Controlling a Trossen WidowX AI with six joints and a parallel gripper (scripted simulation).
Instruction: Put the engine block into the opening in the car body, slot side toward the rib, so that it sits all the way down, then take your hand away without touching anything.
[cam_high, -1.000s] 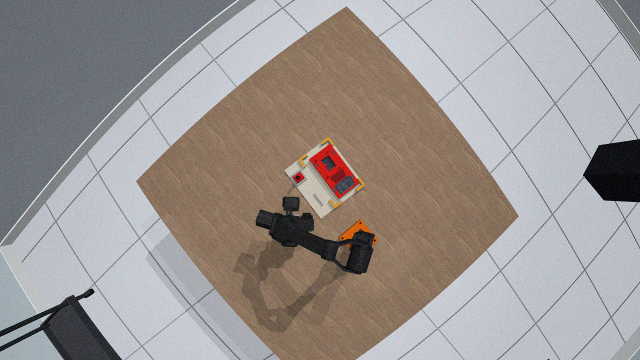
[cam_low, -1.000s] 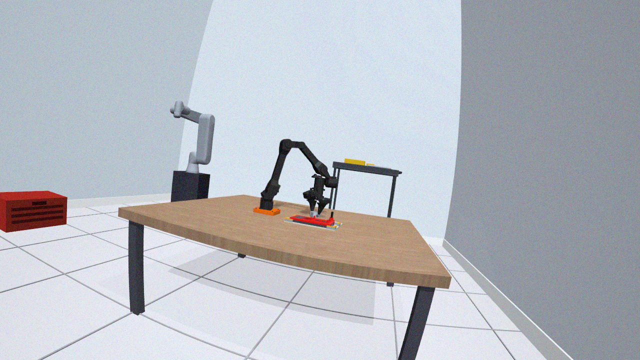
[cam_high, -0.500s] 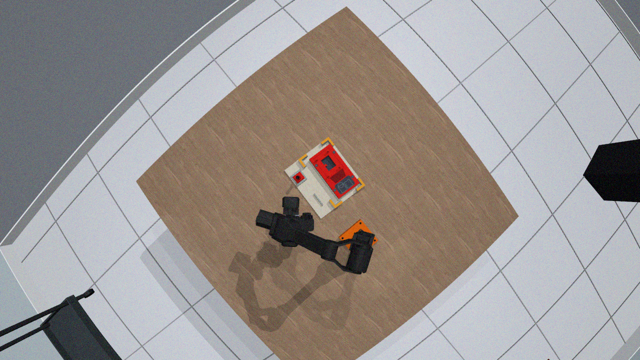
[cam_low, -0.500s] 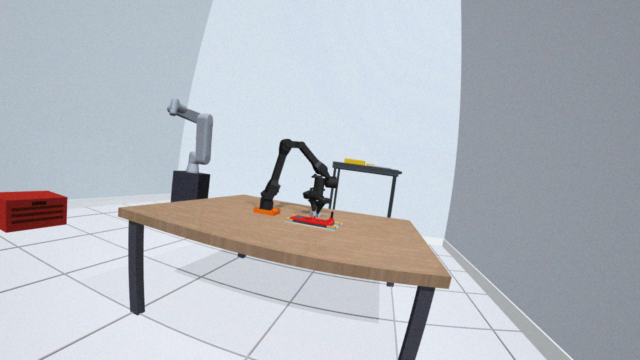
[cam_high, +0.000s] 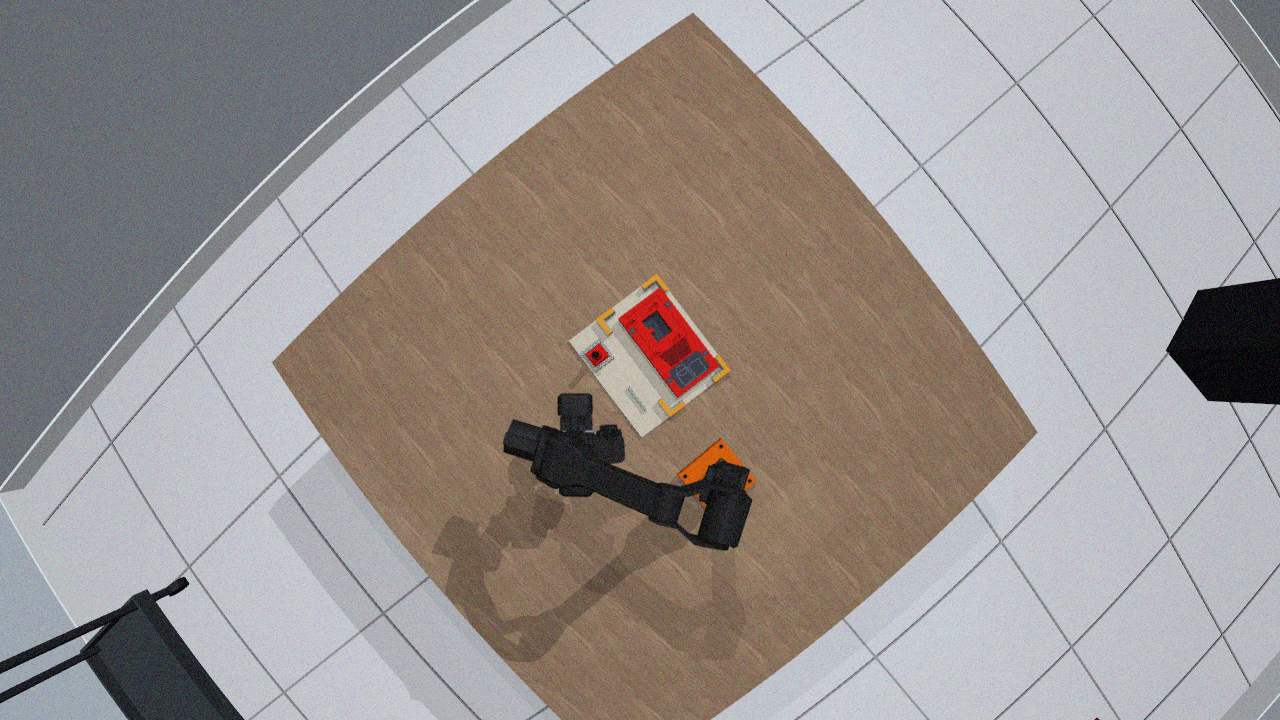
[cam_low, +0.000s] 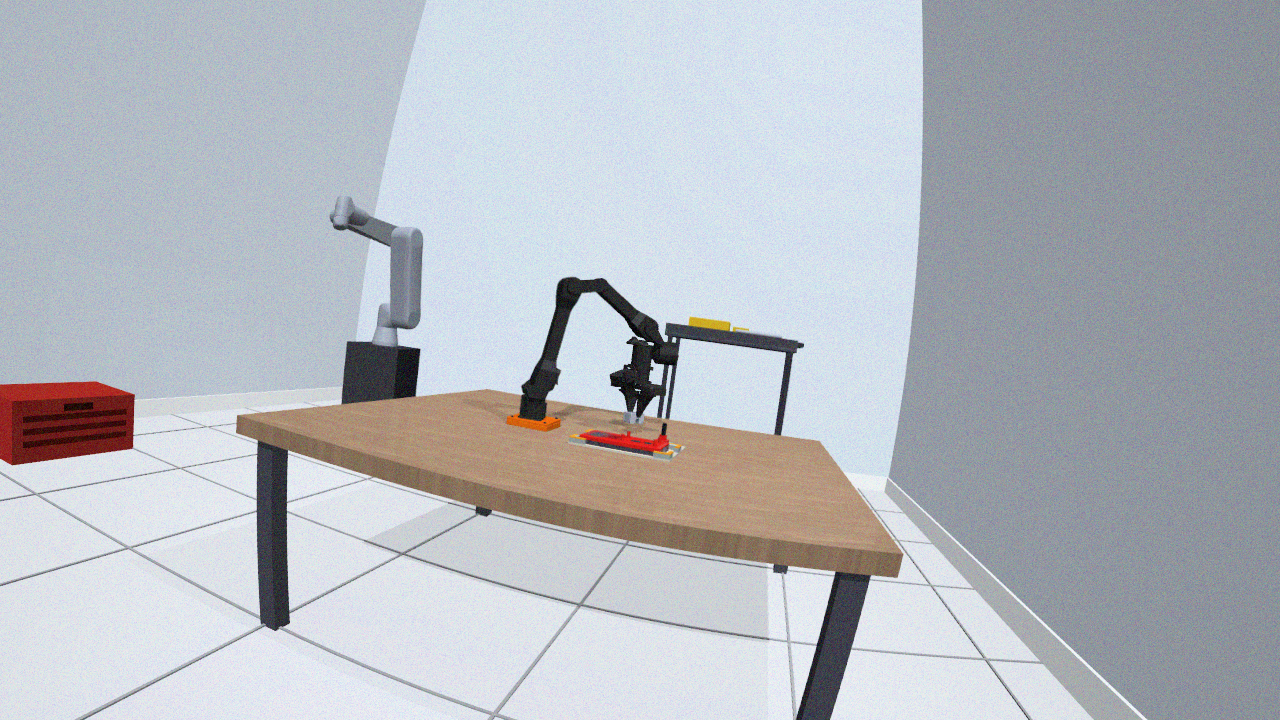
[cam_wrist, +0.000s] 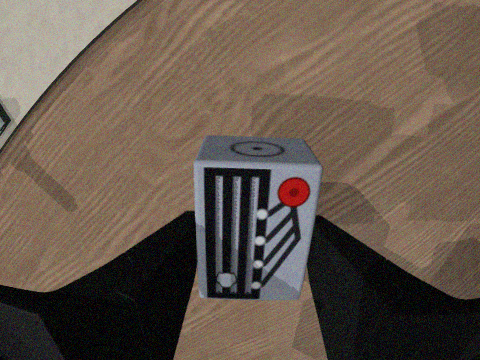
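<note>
The small stand lies 150 mm to the right of my gripper tip, 80 mm ahead of it and 20 mm below it. Round my gripper tip: engine block 10 mm below.
</note>
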